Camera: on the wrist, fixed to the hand. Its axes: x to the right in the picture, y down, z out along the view.
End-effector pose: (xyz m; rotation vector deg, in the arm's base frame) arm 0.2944 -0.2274 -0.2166 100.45 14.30 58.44
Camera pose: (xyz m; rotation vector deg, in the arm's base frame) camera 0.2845 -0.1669 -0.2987 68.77 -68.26 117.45
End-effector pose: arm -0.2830 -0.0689 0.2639 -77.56 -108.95 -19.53
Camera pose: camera -0.3472 -0.1392 0.3017 -139.80 -17.98 -9.20
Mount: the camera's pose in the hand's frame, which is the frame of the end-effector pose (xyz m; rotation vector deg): -0.0122 -0.0933 -0.0405 -26.59 13.84 82.71
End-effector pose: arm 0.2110 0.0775 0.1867 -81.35 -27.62 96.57
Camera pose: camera 0.2821 0.1107 0.2526 110.13 -21.67 -104.44
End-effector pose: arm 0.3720 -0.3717 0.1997 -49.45 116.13 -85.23
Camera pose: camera 0.3714 -0.3560 0.3009 38.87 128.57 -16.63
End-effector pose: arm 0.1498 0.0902 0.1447 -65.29 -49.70 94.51
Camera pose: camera 0.2170 0.1111 0.2191 119.69 6.80 -107.47
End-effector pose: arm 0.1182 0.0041 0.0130 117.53 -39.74 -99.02
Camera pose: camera 0.1688 0.0855 -0.0231 49.68 -63.93 -37.19
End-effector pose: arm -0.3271 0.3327 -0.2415 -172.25 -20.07 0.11
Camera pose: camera -0.3598 0.4155 -0.1908 131.52 -93.67 15.54
